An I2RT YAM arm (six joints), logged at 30 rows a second.
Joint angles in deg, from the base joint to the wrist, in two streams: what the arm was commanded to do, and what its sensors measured. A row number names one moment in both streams.
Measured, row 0: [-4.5 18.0 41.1 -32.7 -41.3 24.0]
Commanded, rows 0 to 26: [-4.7 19.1 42.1 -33.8 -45.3 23.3]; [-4.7 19.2 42.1 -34.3 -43.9 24.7]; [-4.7 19.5 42.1 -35.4 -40.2 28.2]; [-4.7 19.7 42.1 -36.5 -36.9 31.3]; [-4.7 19.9 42.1 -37.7 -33.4 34.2]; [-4.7 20.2 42.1 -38.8 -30.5 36.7]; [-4.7 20.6 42.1 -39.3 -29.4 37.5]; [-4.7 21.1 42.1 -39.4 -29.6 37.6]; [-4.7 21.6 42.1 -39.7 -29.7 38.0]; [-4.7 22.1 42.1 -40.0 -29.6 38.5]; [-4.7 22.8 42.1 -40.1 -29.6 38.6]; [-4.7 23.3 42.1 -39.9 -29.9 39.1]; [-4.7 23.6 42.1 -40.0 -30.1 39.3]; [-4.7 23.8 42.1 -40.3 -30.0 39.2]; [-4.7 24.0 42.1 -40.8 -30.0 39.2]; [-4.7 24.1 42.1 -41.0 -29.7 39.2]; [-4.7 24.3 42.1 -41.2 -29.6 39.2]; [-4.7 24.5 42.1 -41.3 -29.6 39.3]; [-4.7 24.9 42.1 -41.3 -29.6 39.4]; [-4.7 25.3 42.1 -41.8 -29.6 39.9]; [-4.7 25.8 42.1 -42.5 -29.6 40.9]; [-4.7 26.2 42.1 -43.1 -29.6 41.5]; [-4.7 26.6 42.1 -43.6 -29.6 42.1]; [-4.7 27.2 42.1 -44.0 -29.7 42.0]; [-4.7 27.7 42.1 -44.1 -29.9 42.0]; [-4.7 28.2 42.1 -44.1 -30.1 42.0]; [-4.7 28.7 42.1 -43.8 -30.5 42.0]
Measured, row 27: [-4.5 27.9 41.1 -44.2 -30.5 41.2]
